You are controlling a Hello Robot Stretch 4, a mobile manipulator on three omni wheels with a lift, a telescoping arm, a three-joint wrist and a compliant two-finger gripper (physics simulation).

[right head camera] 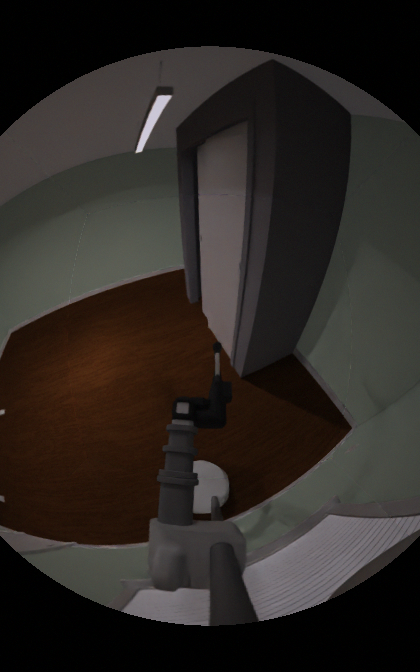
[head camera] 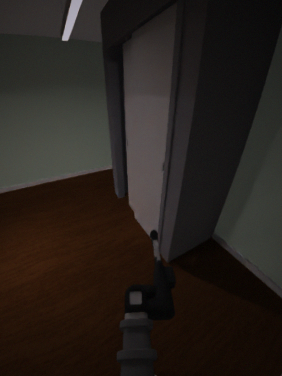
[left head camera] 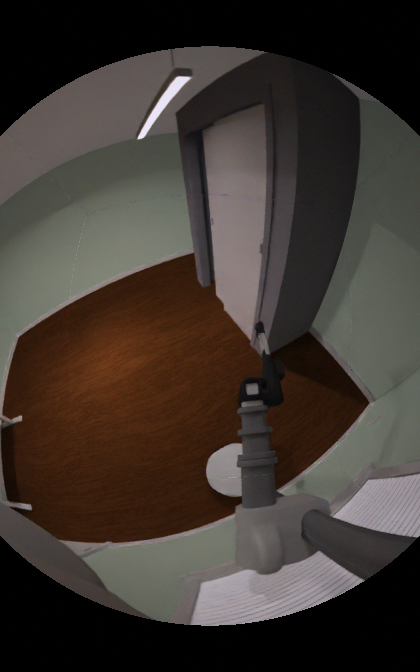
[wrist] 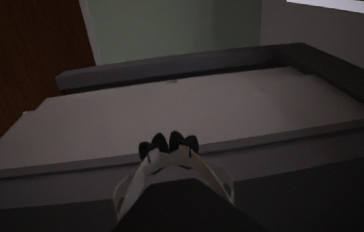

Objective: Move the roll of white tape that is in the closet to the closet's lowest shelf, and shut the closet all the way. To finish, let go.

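Frame: origin at the robot's base, x back, y right, z up, level; millimetres.
Seen in the pictures: gripper, between the fingertips: [head camera: 153, 232] [wrist: 168, 144].
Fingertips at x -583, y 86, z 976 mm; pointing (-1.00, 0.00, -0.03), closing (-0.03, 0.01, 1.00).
Note:
A point is followed by its place in that frame.
The closet [head camera: 215, 115] @(x -1117, y 530, z 1433 mm) [left head camera: 320, 200] [right head camera: 305, 200] is a tall dark grey cabinet with pale sliding door panels [head camera: 147, 110] @(x -1507, y 122, z 1423 mm) [left head camera: 235, 165] [right head camera: 222, 225] [wrist: 125, 115] @(x -1549, y 101, z 721 mm) across its front. A dark strip runs along the far side of the panels, beside the frame; I cannot tell if it is a gap or shadow. The inside, the lowest shelf and the roll of white tape do not show. My gripper [head camera: 153, 234] @(x -583, y 87, z 976 mm) [left head camera: 259, 327] [right head camera: 217, 346] [wrist: 168, 144] @(x -583, y 87, z 976 mm) is shut with its tips close together and empty. It is in front of the closet's near side, apart from the panels as far as I can tell.
A white round object [left head camera: 222, 470] [right head camera: 212, 487] is low down beside my arm. Green walls [head camera: 55, 110] @(x -3104, y -1407, z 1337 mm) stand behind and to the right of the closet. White bars [left head camera: 19, 506] show at the left edge. Brown floor [head camera: 65, 260] @(x -1084, y -789, z -27 mm) lies left of the closet.

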